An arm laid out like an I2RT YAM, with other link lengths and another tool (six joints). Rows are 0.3 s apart.
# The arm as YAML. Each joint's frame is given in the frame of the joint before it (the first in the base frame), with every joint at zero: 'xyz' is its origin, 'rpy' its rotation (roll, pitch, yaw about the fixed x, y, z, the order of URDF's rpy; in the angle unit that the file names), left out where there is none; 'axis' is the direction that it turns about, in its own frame. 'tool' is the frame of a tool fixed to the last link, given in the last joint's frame.
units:
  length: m
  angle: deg
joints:
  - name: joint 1
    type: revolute
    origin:
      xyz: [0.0, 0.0, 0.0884]
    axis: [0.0, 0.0, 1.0]
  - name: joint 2
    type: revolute
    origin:
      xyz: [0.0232, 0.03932, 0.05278]
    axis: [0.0, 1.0, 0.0]
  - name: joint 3
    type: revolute
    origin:
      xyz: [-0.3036, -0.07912, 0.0]
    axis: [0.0, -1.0, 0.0]
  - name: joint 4
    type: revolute
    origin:
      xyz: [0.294, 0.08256, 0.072]
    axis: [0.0, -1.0, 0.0]
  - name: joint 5
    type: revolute
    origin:
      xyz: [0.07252, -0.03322, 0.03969]
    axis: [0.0, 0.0, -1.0]
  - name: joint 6
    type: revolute
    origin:
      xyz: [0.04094, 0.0, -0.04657]
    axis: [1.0, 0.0, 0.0]
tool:
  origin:
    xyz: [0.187, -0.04, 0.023]
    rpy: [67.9, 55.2, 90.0]
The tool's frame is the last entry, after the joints.
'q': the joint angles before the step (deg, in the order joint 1, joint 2, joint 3, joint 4, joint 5, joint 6). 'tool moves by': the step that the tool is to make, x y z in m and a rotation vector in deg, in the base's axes. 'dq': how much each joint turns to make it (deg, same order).
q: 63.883, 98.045, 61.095, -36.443, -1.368, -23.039
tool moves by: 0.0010, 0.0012, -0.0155, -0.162, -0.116, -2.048
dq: 0.610, 1.780, -1.121, 2.846, 0.926, 2.498
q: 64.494, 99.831, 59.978, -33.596, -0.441, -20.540
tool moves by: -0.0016, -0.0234, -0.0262, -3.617, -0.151, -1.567
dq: 0.022, 1.103, -3.247, 1.139, 2.046, 1.099
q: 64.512, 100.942, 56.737, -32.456, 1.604, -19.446
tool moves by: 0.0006, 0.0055, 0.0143, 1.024, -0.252, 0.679
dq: -0.002, -1.289, 1.187, -1.429, -0.370, -0.610
